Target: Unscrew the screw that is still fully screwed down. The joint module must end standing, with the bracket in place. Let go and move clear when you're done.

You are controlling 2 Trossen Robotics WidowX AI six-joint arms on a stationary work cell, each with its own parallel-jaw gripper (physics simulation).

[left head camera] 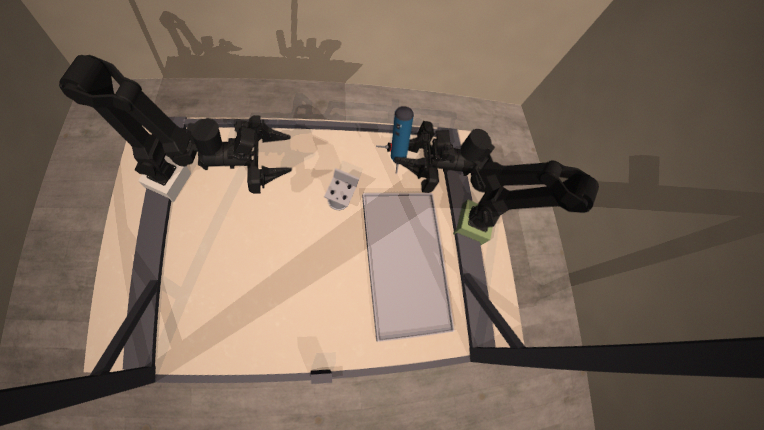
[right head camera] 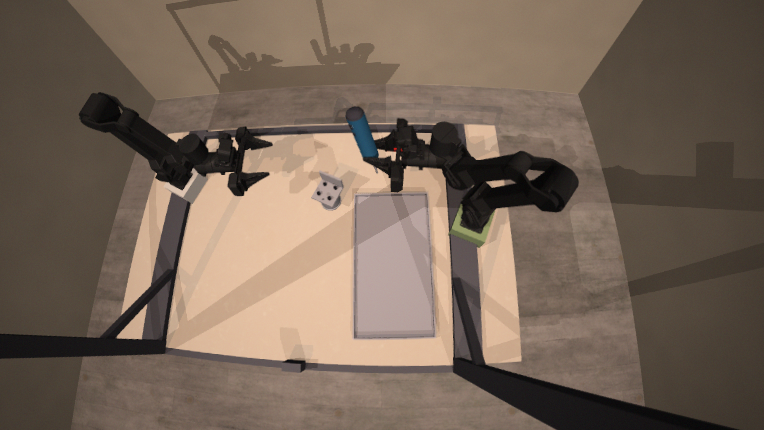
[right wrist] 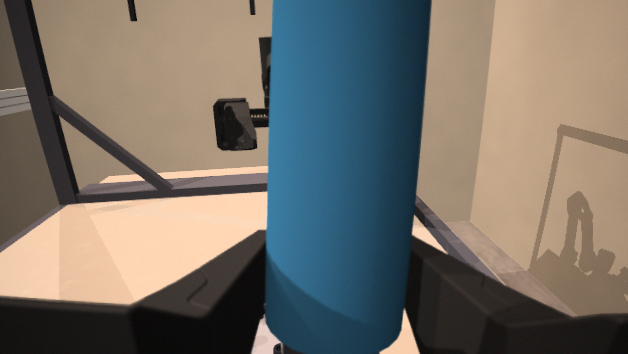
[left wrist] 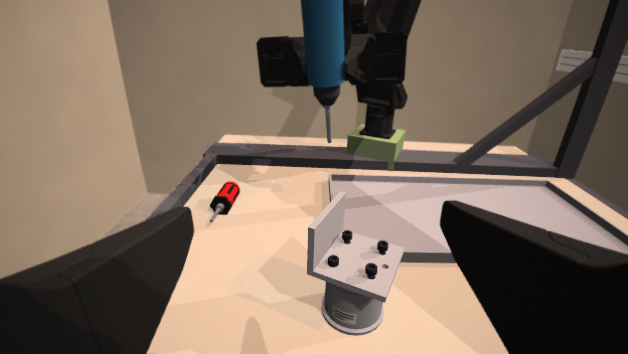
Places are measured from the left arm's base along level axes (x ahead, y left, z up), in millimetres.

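Pixels of known places: left gripper, fingertip midpoint: [left head camera: 291, 153] [right head camera: 271, 158] [left wrist: 319, 216]; right gripper, fingertip midpoint: [left head camera: 394, 151] [right head camera: 364, 151] [right wrist: 333, 244] [left wrist: 324, 68]; left arm's base, origin of the base link: [left head camera: 161, 172] [right head camera: 181, 179]; right arm's base, origin of the base link: [left head camera: 479, 219] [right head camera: 473, 219] [left wrist: 377, 132].
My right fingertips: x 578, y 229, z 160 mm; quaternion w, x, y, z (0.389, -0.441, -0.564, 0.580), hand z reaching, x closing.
Note:
For each thing: its top centre in the pictures, then the offset to it from my right fingertips.
- grey joint module, middle of its top: [left wrist: 358, 259] [left head camera: 340, 191] dz -154, dx -91, dy -81 mm
- black screw, middle of its top: [left wrist: 333, 258] dz -145, dx -108, dy -63 mm
- blue screwdriver, middle of its top: [right head camera: 362, 114] [left head camera: 415, 114] dz +146, dx +7, dy +4 mm
- red screwdriver, middle of its top: [left wrist: 221, 194] [left head camera: 391, 144] dz -188, dx -5, dy +155 mm
- shallow grey tray, middle of its top: [left wrist: 467, 207] [right head camera: 392, 262] [left head camera: 408, 261] dz -201, dx +157, dy -181 mm
The grey joint module [left head camera: 337, 206] [right head camera: 332, 206] [left wrist: 354, 309] stands upright with the L-shaped bracket [left head camera: 341, 190] [right head camera: 326, 190] [left wrist: 356, 254] on top. In the left wrist view, one black screw [left wrist: 333, 260], at the near left beside the upright flange, sits lowest; the screws [left wrist: 347, 235] [left wrist: 382, 246] [left wrist: 371, 270] stand proud. My right gripper [left head camera: 400, 152] [right head camera: 371, 151] [left wrist: 324, 68] [right wrist: 333, 244] is shut on the blue screwdriver [left head camera: 402, 134] [right head camera: 361, 132] [left wrist: 324, 40] [right wrist: 347, 150], raised, its bit pointing down, to the right of the module. My left gripper [left head camera: 290, 153] [right head camera: 269, 159] [left wrist: 319, 216] is open and empty, left of the module.
A red screwdriver [left head camera: 389, 146] [left wrist: 228, 194] lies on the table near its back edge, below my right gripper. A shallow grey tray [left head camera: 408, 267] [right head camera: 394, 267] [left wrist: 430, 257] lies to the right of the module. Dark frame rails edge the table.

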